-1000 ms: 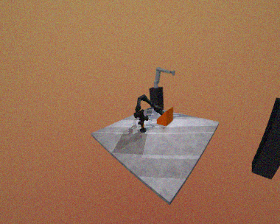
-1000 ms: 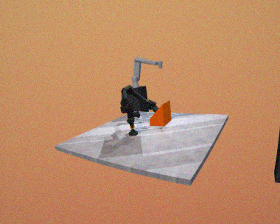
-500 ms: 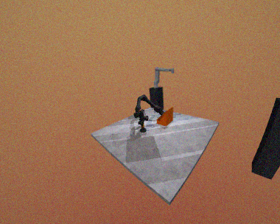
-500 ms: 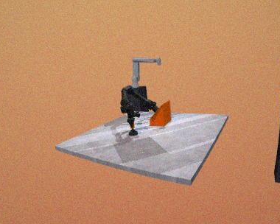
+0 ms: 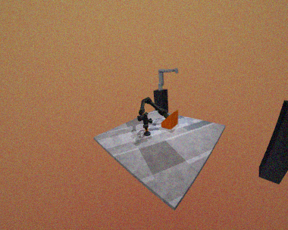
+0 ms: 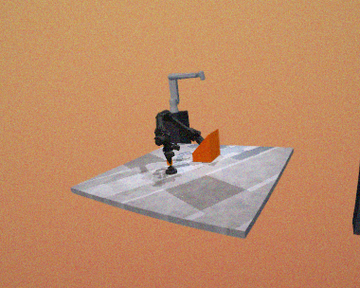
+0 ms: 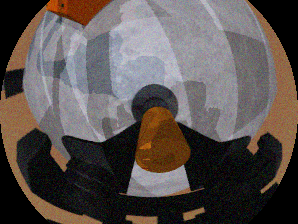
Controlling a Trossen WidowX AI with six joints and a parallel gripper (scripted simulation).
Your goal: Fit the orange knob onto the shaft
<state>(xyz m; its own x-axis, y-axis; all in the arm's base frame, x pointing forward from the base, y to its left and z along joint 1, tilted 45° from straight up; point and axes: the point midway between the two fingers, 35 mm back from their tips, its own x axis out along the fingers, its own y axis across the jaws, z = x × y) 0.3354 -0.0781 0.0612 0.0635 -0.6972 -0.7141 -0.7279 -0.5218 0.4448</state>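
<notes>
Right now the orange knob is 2 cm above my gripper tip. Also, from my gripper tip: dark pedestal: 4 cm below.
</notes>
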